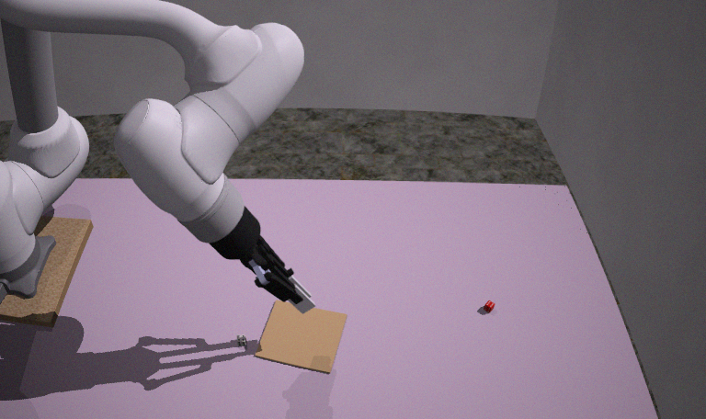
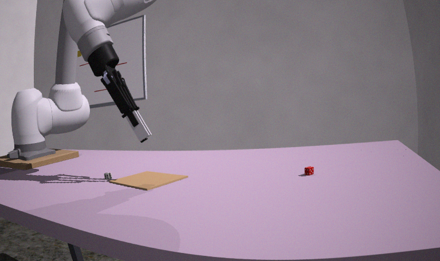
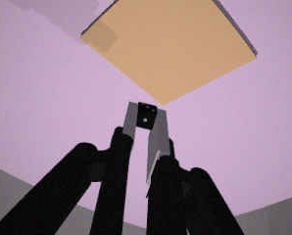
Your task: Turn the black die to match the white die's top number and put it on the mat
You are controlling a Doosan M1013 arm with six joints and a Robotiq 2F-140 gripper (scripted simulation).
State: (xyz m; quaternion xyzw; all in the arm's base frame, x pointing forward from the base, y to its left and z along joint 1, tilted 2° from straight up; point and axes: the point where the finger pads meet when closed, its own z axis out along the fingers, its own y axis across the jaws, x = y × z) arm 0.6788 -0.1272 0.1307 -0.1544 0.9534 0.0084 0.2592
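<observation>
My hand is 30 mm above the black die and 10 mm short of it. The rest, counted from my hand: tan mat (130 mm below, 10 mm to the left); red die (370 mm ahead, 120 mm below, 50 mm to the left); white die (120 mm below, 110 mm behind, 10 mm to the right).
</observation>
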